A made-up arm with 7 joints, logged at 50 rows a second.
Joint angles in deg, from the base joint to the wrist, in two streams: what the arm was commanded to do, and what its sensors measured. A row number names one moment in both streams.
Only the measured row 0 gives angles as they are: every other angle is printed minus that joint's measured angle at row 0.
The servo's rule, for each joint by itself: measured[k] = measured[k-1] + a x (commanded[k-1-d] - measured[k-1]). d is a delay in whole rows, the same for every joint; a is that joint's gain. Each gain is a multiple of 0.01, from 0.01 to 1. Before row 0 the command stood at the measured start. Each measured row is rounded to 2 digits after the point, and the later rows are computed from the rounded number. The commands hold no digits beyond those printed.
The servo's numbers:
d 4
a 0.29 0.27 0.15 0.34 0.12 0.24 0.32
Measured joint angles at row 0:
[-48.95, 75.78, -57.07, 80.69, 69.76, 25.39, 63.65]
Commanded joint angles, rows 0 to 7:
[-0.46, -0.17, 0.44, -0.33, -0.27, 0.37, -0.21]
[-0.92, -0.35, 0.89, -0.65, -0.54, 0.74, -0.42]
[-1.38, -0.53, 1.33, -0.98, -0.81, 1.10, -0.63]
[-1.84, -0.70, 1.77, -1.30, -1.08, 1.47, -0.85]
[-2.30, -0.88, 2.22, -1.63, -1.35, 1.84, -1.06]
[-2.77, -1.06, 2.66, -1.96, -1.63, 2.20, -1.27]
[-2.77, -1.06, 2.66, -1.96, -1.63, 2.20, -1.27]
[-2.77, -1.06, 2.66, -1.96, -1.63, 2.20, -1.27]
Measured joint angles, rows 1 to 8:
[0.00, 0.00, 0.00, 0.00, 0.00, 0.00, 0.00]
[0.00, 0.00, 0.00, 0.00, 0.00, 0.00, 0.00]
[0.00, 0.00, 0.00, 0.00, 0.00, 0.00, 0.00]
[0.00, 0.00, 0.00, 0.00, 0.00, 0.00, 0.00]
[-0.13, -0.05, 0.07, -0.11, -0.03, 0.09, -0.07]
[-0.36, -0.13, 0.19, -0.29, -0.09, 0.25, -0.18]
[-0.66, -0.24, 0.36, -0.52, -0.18, 0.45, -0.32]
[-1.00, -0.36, 0.57, -0.79, -0.29, 0.69, -0.49]

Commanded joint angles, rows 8 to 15:
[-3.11, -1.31, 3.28, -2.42, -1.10, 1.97, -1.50]
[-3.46, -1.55, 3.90, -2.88, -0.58, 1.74, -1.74]
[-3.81, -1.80, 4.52, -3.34, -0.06, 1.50, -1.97]
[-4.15, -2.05, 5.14, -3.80, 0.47, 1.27, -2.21]
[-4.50, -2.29, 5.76, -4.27, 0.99, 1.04, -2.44]
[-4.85, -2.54, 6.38, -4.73, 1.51, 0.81, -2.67]
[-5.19, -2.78, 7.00, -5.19, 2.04, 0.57, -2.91]
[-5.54, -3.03, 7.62, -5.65, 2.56, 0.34, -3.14]
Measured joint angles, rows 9 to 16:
[-1.38, -0.50, 0.82, -1.08, -0.42, 0.97, -0.67]
[-1.78, -0.65, 1.10, -1.38, -0.57, 1.27, -0.86]
[-2.07, -0.76, 1.33, -1.58, -0.70, 1.49, -0.99]
[-2.27, -0.84, 1.53, -1.71, -0.81, 1.66, -1.08]
[-2.51, -0.97, 1.79, -1.95, -0.84, 1.73, -1.21]
[-2.79, -1.13, 2.11, -2.27, -0.81, 1.73, -1.38]
[-3.09, -1.31, 2.47, -2.63, -0.72, 1.67, -1.57]
[-3.40, -1.51, 2.87, -3.03, -0.58, 1.57, -1.77]

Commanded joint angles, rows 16 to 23:
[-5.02, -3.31, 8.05, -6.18, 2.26, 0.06, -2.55]
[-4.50, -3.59, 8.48, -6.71, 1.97, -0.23, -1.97]
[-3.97, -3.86, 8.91, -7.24, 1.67, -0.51, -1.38]
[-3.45, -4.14, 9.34, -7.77, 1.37, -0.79, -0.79]
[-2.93, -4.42, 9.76, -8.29, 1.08, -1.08, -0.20]
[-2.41, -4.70, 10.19, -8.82, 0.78, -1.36, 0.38]
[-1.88, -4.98, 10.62, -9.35, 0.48, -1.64, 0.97]
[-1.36, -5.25, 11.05, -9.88, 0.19, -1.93, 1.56]
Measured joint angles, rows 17 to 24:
[-3.72, -1.72, 3.30, -3.45, -0.39, 1.44, -1.98]
[-4.05, -1.94, 3.76, -3.89, -0.16, 1.29, -2.20]
[-4.38, -2.17, 4.25, -4.33, 0.10, 1.12, -2.43]
[-4.72, -2.40, 4.76, -4.78, 0.40, 0.93, -2.66]
[-4.81, -2.65, 5.25, -5.26, 0.62, 0.72, -2.62]
[-4.72, -2.90, 5.73, -5.75, 0.78, 0.49, -2.41]
[-4.50, -3.16, 6.21, -6.26, 0.89, 0.25, -2.08]
[-4.20, -3.42, 6.68, -6.77, 0.95, 0.00, -1.67]

